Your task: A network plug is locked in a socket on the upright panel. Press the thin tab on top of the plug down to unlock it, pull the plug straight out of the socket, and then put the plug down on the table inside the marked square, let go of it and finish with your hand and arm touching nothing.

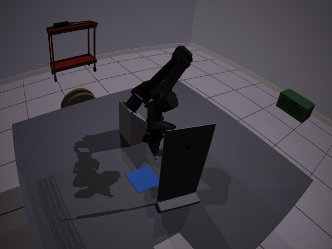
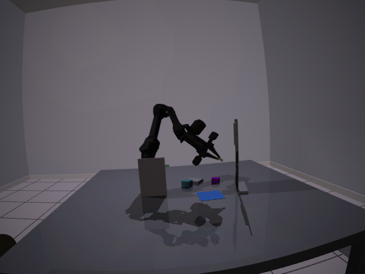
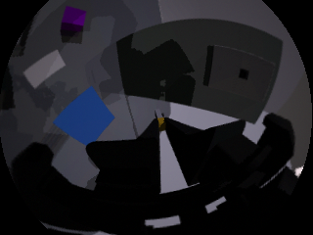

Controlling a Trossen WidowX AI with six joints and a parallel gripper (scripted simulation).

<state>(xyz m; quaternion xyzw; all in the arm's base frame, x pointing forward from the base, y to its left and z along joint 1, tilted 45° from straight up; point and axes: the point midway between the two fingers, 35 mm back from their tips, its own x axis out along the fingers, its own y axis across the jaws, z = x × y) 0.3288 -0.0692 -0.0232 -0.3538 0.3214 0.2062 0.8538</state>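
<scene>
The blue marked square lies 5 cm behind my gripper tip, 1 cm to the right of it and 18 cm below it. Also, from my gripper tip: upright dark panel: 11 cm ahead, 4 cm to the left, 1 cm below; then yellowish network plug: 1 cm ahead; then purple cube: 3 cm ahead, 20 cm to the left, 17 cm below.
</scene>
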